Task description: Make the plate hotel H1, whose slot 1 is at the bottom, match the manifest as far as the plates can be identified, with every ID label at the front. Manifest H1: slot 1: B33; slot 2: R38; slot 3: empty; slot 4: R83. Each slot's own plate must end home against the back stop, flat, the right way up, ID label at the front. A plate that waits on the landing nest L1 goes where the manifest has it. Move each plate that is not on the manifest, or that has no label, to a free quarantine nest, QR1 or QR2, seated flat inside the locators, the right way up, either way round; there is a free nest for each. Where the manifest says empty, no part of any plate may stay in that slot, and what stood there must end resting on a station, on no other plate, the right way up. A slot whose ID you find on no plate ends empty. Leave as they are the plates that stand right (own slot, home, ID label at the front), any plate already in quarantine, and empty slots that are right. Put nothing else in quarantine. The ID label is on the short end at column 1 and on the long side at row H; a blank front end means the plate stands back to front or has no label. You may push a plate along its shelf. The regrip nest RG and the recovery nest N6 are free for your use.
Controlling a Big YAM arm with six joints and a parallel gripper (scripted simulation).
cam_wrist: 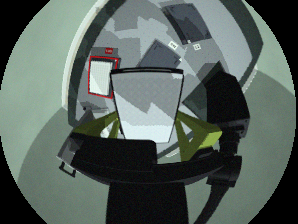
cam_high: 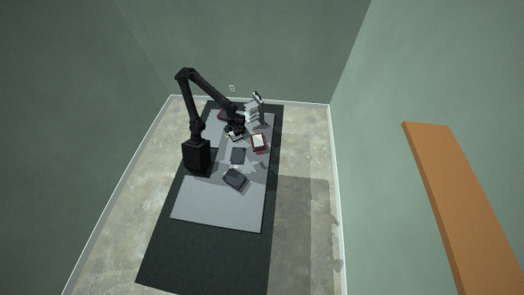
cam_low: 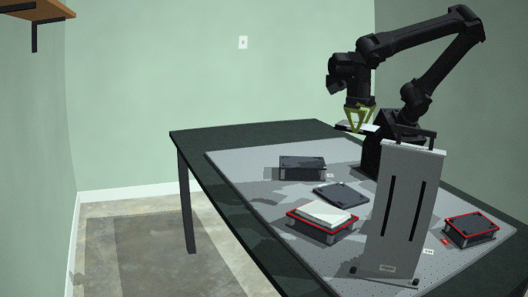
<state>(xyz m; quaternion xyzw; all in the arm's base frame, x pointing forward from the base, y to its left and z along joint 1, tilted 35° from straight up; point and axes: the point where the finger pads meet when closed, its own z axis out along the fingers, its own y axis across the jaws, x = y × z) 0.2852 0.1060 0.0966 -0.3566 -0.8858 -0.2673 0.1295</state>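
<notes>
Now: hand 250 mm above the N6 label, 170 mm to the left of it and 30 mm short of it. Also, from my hand: plate: 320 mm to the left, 90 mm below, 20 mm ahead; plate hotel H1: 370 mm to the left, 90 mm below, 70 mm ahead.
</notes>
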